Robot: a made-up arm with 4 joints.
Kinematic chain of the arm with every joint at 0, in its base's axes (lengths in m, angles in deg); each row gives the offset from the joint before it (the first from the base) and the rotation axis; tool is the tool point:
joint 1: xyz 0 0 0.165 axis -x
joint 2: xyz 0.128 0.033 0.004 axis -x
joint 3: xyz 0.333 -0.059 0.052 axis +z
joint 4: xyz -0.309 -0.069 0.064 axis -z
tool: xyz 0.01 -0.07 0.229
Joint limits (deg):
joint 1: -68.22..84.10
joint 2: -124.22..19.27
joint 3: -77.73..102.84
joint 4: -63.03..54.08
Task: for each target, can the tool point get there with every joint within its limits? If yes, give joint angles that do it. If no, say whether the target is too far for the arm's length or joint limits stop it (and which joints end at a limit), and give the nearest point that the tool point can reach.
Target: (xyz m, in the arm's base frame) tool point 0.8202 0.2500 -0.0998
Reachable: no: joint limits stop it (at a limit: joint 1, joint 3) | nearest point 0.6631 0.3054 -0.1679 | short by 0.180 m
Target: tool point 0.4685 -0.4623 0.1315
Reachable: yes | joints -1.49 -46.93 66.09 -25.66
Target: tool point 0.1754 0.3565 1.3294
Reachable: no: too far | nearest point 0.3422 0.1551 0.6714 | short by 0.708 m
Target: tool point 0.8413 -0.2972 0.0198
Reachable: no: joint limits stop it (at a limit: joint 3) | nearest point 0.6626 -0.3921 -0.0266 | short by 0.208 m
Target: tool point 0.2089 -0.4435 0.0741
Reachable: yes | joints -47.87 -12.71 26.75 40.72
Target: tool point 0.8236 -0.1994 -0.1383
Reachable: no: joint limits stop it (at a limit: joint 3) | nearest point 0.6641 -0.2413 -0.2021 | short by 0.177 m
